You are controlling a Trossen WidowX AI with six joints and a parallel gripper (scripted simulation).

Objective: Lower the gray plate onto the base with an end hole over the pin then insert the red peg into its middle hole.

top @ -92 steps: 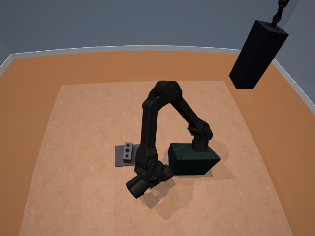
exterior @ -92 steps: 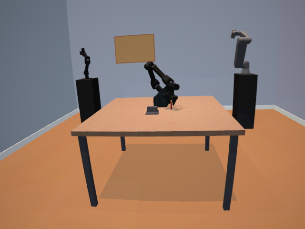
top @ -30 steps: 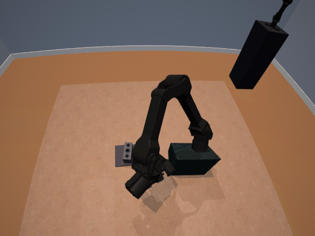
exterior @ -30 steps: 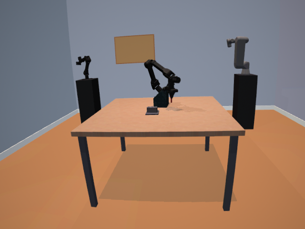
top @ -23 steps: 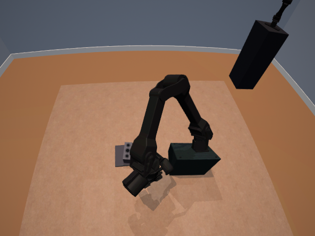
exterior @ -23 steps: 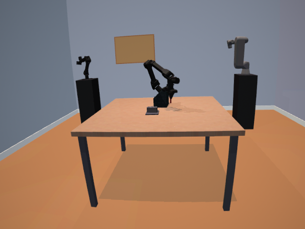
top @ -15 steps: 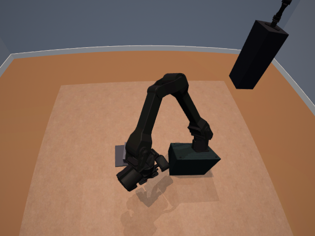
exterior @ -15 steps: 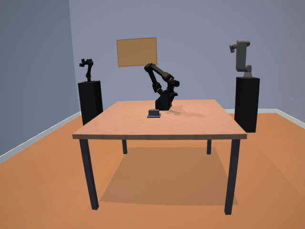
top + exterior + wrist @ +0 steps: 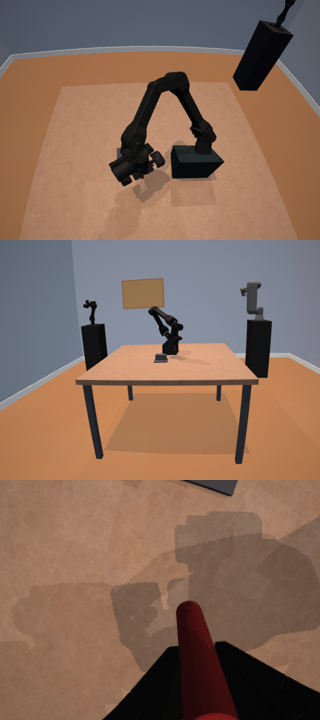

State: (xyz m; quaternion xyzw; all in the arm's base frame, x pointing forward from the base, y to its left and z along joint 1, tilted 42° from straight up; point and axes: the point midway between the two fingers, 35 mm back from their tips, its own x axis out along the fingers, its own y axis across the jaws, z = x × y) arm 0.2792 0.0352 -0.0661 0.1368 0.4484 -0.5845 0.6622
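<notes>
The gray plate is 60 mm ahead of my gripper tip, 130 mm to the right of it and 70 mm below it. Round my gripper tip: dark square base (60 mm ahead, 120 mm to the right, 110 mm below); red peg (right at my gripper tip).
</notes>
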